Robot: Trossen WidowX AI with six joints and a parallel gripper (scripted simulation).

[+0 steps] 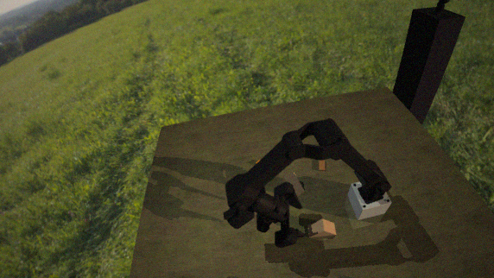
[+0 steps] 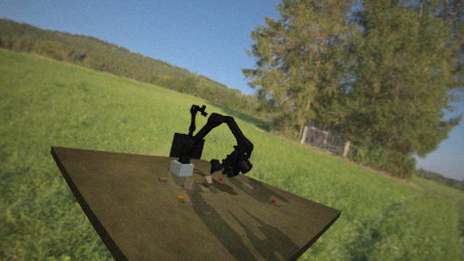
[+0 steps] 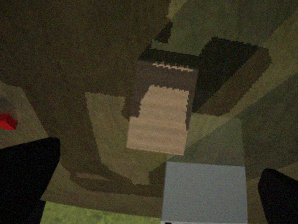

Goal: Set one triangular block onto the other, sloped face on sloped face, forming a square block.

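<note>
Now: gripper tip 7 cm past the triangular block, 6 cm above it and 2 cm to the right of it. Also, from my gripper tip: orange piece 33 cm to the right, 8 cm below, 7 cm ahead.
</note>
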